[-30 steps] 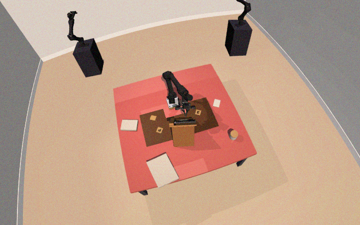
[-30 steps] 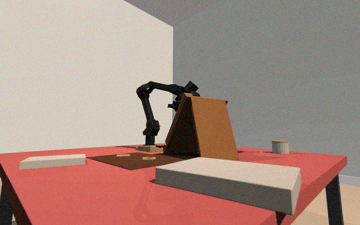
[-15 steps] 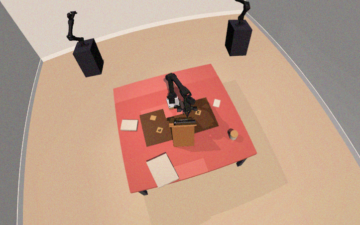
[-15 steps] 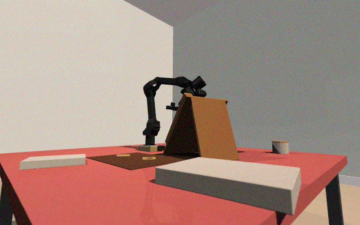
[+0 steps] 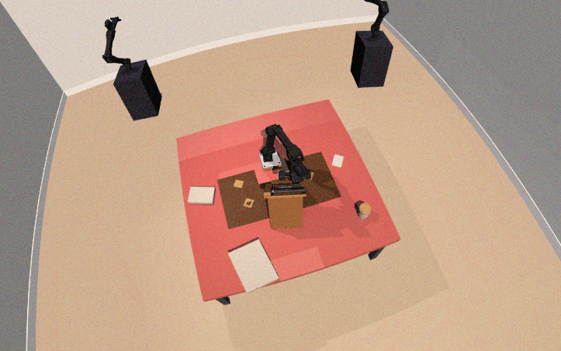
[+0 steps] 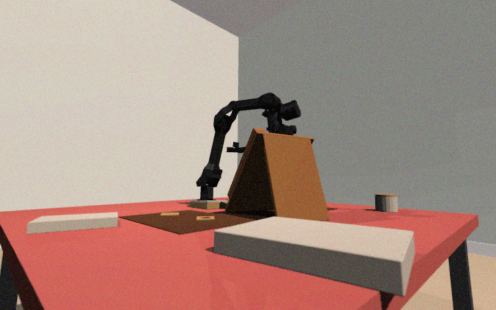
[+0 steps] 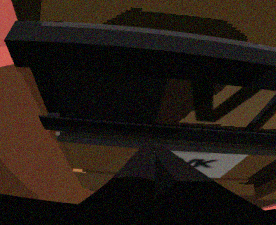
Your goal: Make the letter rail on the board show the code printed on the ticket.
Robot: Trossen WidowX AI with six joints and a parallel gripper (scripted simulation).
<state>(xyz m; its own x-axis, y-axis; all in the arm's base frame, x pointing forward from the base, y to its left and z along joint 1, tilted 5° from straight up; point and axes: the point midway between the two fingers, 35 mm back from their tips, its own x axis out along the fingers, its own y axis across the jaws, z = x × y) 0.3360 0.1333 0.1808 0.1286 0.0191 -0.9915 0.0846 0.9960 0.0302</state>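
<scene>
My gripper tip is 40 mm to the left of the tan letter tile, 20 mm short of it and 20 mm above it. Round my gripper tip: large white slab: 430 mm ahead, 310 mm to the right, 170 mm below; then flat white block: 620 mm to the right, 180 mm below, 110 mm behind; then dark brown mat: 190 mm below, 130 mm behind, 110 mm to the right.
</scene>
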